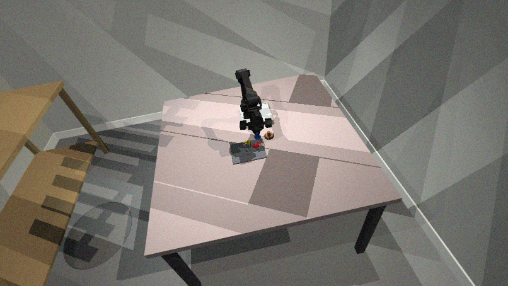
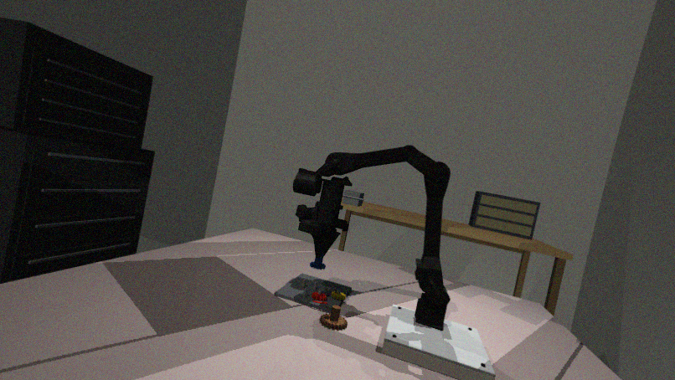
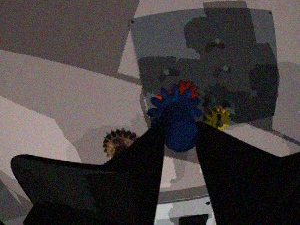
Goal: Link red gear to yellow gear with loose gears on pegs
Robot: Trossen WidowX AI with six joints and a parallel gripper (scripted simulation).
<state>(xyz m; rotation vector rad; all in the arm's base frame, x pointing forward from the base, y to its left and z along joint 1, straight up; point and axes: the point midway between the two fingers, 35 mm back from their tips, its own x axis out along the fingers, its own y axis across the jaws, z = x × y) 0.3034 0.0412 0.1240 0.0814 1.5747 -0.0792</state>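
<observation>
The yellow gear is 50 mm behind my gripper tip, 70 mm to the right of it and 100 mm below it. Also, from my gripper tip: blue gear 10 mm below; red arrow 30 mm behind, 110 mm below; red gear 10 mm behind, 20 mm to the right, 110 mm below.
</observation>
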